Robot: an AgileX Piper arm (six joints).
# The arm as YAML. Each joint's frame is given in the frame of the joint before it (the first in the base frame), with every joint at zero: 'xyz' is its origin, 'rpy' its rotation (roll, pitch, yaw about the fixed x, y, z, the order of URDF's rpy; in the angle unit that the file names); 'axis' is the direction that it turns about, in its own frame. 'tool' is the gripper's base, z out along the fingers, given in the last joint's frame.
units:
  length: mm
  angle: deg
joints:
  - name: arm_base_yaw
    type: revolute
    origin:
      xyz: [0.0, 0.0, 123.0]
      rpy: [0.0, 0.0, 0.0]
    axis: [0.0, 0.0, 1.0]
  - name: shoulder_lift
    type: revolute
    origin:
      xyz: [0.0, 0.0, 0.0]
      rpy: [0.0, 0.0, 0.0]
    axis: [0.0, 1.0, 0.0]
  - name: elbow
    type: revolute
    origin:
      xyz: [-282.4, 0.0, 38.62]
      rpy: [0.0, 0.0, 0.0]
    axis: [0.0, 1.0, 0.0]
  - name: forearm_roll
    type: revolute
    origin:
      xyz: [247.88, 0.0, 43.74]
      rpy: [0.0, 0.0, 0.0]
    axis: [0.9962, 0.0, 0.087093]
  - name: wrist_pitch
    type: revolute
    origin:
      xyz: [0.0, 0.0, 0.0]
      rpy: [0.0, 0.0, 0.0]
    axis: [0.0, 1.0, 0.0]
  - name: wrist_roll
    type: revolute
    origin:
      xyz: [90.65, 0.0, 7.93]
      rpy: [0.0, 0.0, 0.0]
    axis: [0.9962, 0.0, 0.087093]
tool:
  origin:
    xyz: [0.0, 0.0, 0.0]
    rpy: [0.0, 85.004, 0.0]
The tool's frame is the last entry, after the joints.
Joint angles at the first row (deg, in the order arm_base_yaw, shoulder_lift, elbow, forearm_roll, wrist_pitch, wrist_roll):
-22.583 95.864 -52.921 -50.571 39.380 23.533
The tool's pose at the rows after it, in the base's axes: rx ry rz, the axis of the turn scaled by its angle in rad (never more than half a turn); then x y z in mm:
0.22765, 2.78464, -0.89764, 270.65, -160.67, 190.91
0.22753, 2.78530, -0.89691, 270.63, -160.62, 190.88
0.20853, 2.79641, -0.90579, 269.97, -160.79, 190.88
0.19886, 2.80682, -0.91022, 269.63, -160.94, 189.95
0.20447, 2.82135, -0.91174, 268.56, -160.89, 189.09
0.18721, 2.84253, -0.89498, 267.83, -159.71, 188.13
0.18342, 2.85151, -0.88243, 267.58, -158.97, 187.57
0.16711, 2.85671, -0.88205, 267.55, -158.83, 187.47
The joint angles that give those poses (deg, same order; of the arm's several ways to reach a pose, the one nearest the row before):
-22.583 95.865 -52.921 -50.507 39.237 23.481
-22.582 95.864 -52.922 -50.442 39.247 23.420
-22.583 95.865 -52.923 -50.443 39.674 22.464
-22.582 96.030 -52.920 -50.393 40.001 21.938
-22.582 96.141 -52.921 -49.938 40.714 21.564
-22.581 96.141 -52.922 -48.374 40.998 19.525
-22.583 96.142 -52.922 -47.453 41.053 18.633
-22.583 96.141 -52.922 -47.282 41.053 17.838

